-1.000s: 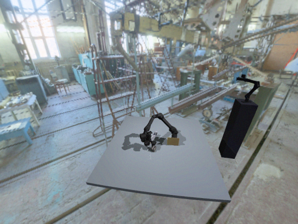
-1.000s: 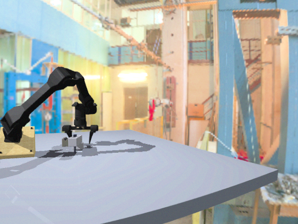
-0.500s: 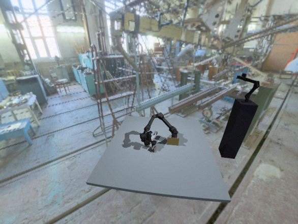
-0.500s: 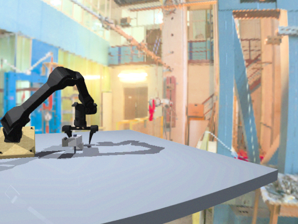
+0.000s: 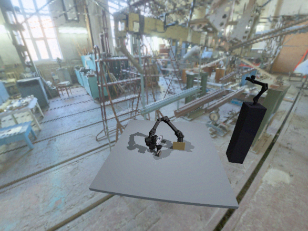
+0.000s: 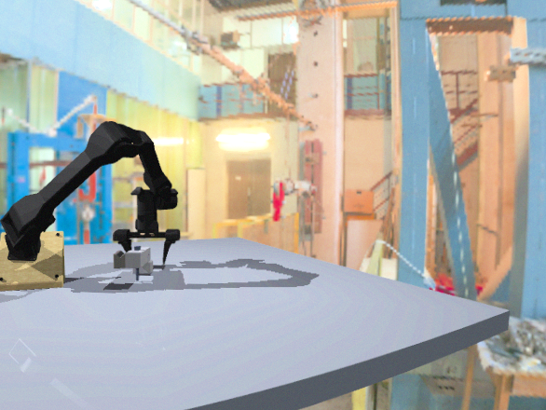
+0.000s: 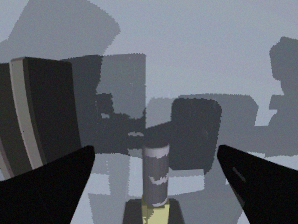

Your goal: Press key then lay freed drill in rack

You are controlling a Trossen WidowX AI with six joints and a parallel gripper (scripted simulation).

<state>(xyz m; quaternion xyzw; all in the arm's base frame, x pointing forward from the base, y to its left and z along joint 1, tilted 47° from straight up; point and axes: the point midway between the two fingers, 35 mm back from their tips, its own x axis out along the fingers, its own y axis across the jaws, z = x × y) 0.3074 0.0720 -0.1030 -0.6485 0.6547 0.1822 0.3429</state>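
Now: gripper tip 10 mm past the drill, 40 mm to the left of it and 40 mm below it. From my gripper tip the other things lie so: light grey block (30 mm behind, 140 mm to the right, 40 mm above); rack (70 mm behind, 40 mm to the left, 10 mm above).
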